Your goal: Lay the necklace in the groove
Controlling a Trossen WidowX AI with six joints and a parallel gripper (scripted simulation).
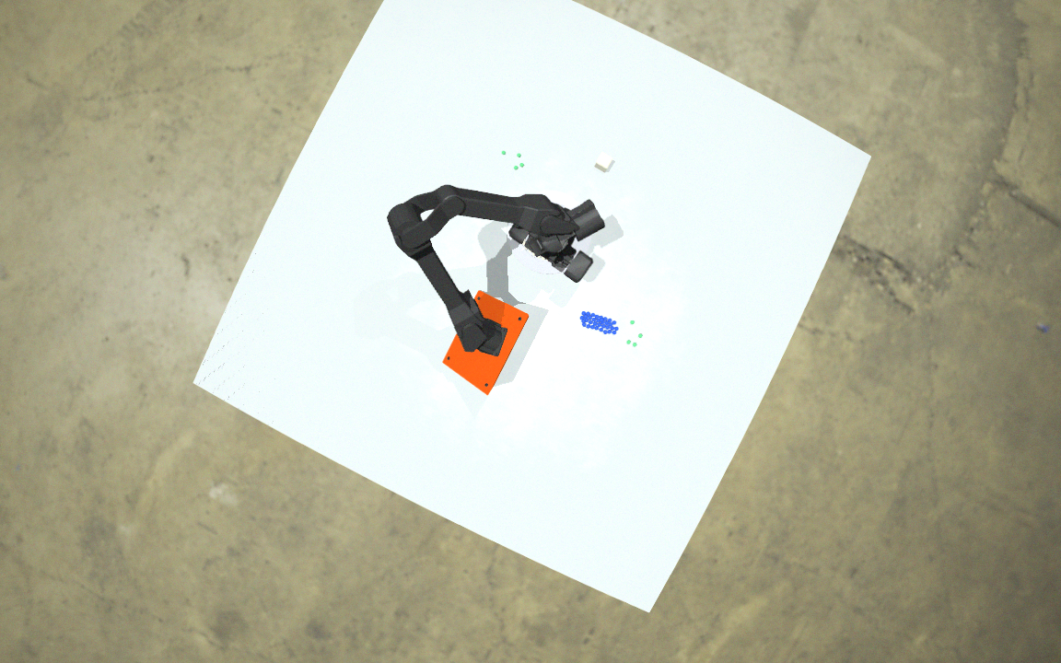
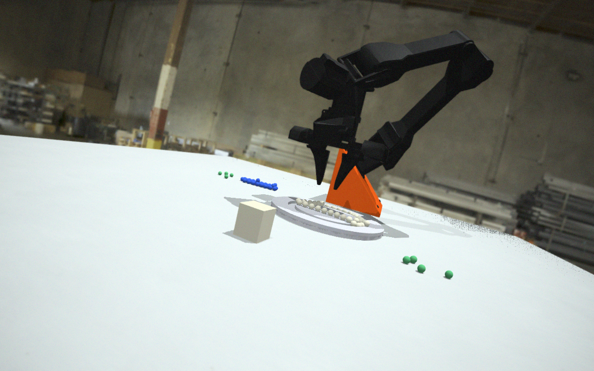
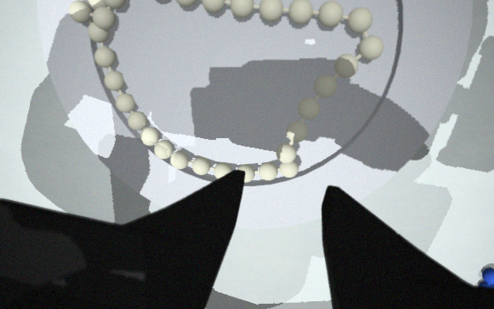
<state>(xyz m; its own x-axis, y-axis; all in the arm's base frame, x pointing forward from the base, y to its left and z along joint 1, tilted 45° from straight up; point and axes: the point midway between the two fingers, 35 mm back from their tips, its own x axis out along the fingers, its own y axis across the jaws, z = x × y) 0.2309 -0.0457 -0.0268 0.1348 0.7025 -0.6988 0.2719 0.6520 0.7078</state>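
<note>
Right now my gripper tip is 5 cm short of the round bead board, 2 cm to the right of it and 4 cm above it. Round my gripper tip: cream cube 25 cm ahead, 5 cm to the right, 3 cm below.
</note>
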